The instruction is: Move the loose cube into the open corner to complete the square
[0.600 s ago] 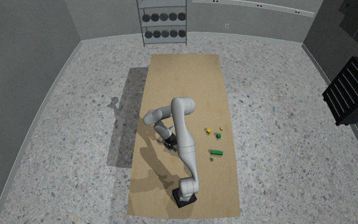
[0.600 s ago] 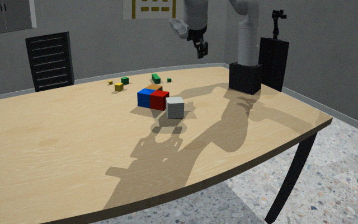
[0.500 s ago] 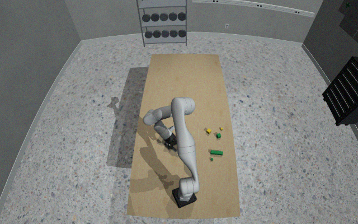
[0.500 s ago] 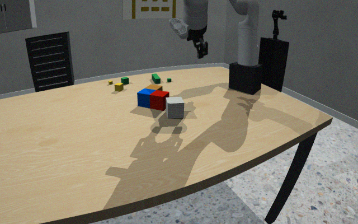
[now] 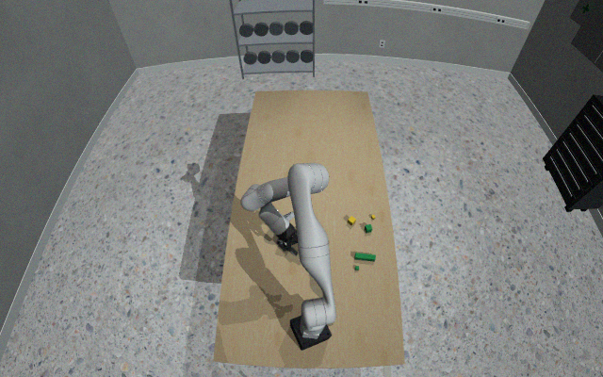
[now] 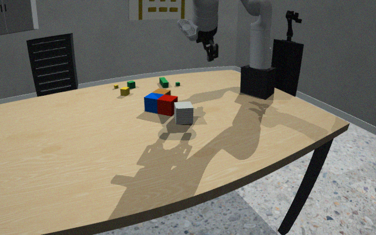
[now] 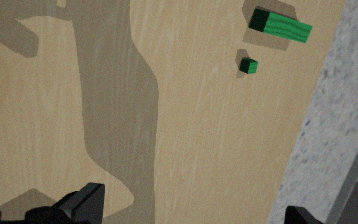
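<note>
Now: the white cube 18 cm below my hand, 11 cm to the left of it and 11 cm ahead of it. Also, from my hand: blue cube 18 cm below, 18 cm ahead; long green block 28 cm to the right, 20 cm below, 8 cm ahead; red cube 18 cm below, 14 cm ahead, 3 cm to the left.
</note>
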